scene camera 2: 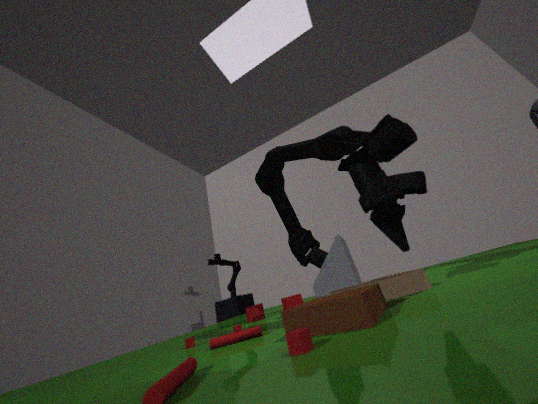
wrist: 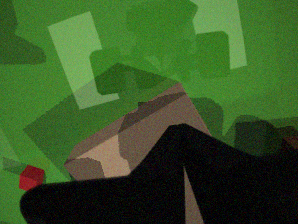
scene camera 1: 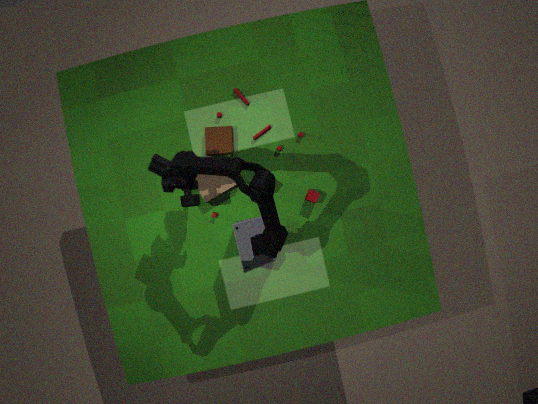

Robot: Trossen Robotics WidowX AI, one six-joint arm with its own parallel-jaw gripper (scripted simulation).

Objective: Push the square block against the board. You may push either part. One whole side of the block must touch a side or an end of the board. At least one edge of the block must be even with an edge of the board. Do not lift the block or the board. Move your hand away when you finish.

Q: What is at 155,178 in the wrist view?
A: My gripper.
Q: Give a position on a tan board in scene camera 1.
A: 210,186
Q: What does my gripper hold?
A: Nothing.
